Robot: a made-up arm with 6 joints.
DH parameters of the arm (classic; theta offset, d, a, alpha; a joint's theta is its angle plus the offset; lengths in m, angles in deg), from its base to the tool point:
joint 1: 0 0.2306 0 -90
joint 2: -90 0 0.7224 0
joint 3: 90 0.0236 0 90
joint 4: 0 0.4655 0 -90
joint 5: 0 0 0 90
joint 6: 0 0.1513 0 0
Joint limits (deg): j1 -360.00..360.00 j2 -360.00..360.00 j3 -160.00..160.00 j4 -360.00..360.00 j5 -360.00..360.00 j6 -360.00..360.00
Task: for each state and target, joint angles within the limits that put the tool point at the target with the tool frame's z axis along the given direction. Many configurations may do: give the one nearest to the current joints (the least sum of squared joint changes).
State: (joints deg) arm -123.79 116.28 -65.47 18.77 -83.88 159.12
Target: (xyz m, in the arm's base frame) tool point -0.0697 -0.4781 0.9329 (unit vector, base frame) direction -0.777 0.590 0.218
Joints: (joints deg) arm -87.55 72.32 -87.18 53.99 -68.25 159.12
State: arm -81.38 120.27 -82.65 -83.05 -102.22 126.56
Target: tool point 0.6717 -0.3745 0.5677 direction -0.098 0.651 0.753
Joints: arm -36.19 107.66 -89.51 -34.71 -55.17 126.56
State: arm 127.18 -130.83 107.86 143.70 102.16 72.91
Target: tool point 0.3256 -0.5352 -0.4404 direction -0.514 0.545 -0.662
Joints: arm 124.98 -157.06 78.77 167.68 149.36 72.91
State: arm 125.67 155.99 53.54 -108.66 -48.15 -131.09
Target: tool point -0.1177 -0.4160 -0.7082 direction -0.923 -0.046 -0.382
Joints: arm 96.37 177.74 72.27 -67.70 -85.57 -131.09
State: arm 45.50 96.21 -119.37 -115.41 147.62 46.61
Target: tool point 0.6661 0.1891 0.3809 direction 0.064 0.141 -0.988
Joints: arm 12.34 103.20 -106.43 -106.56 187.44 46.61
